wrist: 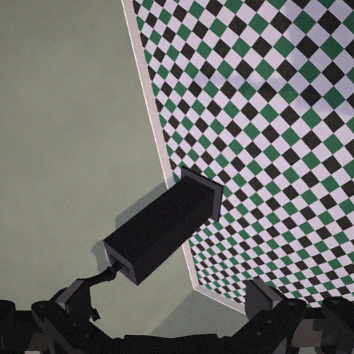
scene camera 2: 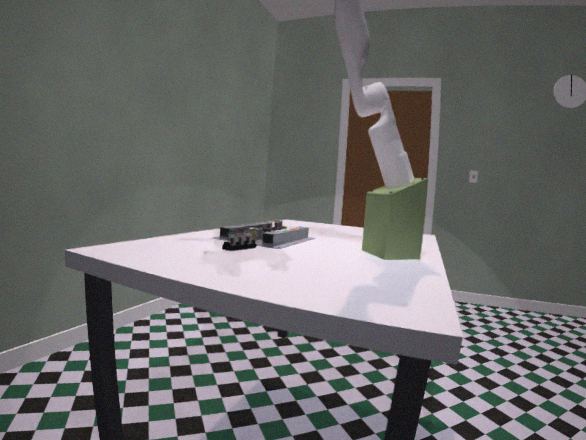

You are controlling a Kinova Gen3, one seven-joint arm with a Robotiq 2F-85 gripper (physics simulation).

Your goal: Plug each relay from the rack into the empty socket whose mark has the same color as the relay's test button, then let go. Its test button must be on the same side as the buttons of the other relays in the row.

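Frame: origin at the arm's base, x ahead, y left, z up, level; centimetres.
Seen in the pictures: arm's base, origin of its link: [scene camera 2: 399, 184].
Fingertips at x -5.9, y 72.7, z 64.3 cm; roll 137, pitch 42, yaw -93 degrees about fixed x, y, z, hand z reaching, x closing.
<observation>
Offsets run from my fingertips to a thing's middle. Level surfaces: height alone.
My gripper [wrist: 167, 299] is open and empty, its two fingers wide apart at the bottom of the wrist view, which looks at wall and floor. In scene camera 2 the arm rises out of the top of the view, so the gripper does not show there. A small black rack {dx +41.4, dy -38.1, dz -86.3 cm} [scene camera 2: 240, 245] with several small relays stands on the table. Behind it are a long dark grey socket row [scene camera 2: 230, 232] and a lighter grey socket row {dx +42.2, dy -62.8, dz -85.2 cm} [scene camera 2: 286, 237], with relays at the far end. Button and mark colors are too small to tell. No relay shows in the wrist view.
The arm stands on a green pedestal [scene camera 2: 395, 225] at the right of the white table {dz -87.5 cm} [scene camera 2: 320, 280]. In the wrist view a long dark box [wrist: 162, 225] with a flat end plate and a thin jointed piece stands over the checkered floor [wrist: 260, 135], near the wall.
</observation>
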